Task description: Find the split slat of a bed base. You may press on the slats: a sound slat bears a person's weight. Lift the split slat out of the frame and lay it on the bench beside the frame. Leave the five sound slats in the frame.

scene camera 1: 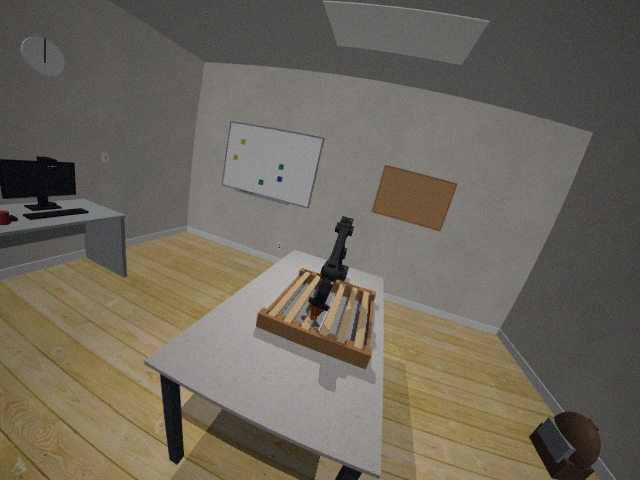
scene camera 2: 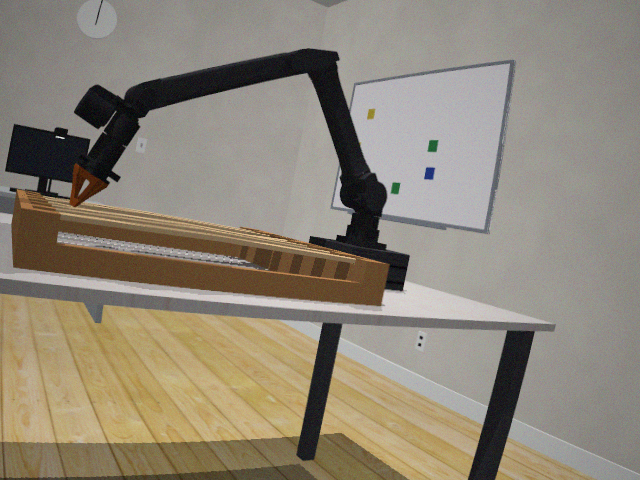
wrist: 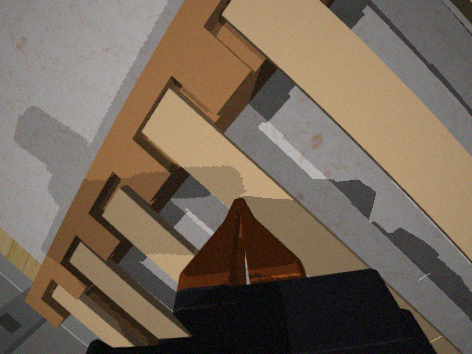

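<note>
The brown bed-base frame stands on the bench. Six pale slats lie across it in scene camera 1. My gripper is shut and empty, orange fingertips together, pointing down at the third slat from the left, near that slat's front end. Whether the tips touch it, I cannot tell. The second slat from the left and the fourth slat lie on either side. No split shows on the visible slat surfaces. My arm hides part of the third slat.
The arm's black base stands behind the frame's far end. The frame's notched rails rise around the slat ends. The bench's right edge runs close to the frame's right side in scene camera 1. A desk with a monitor stands far left.
</note>
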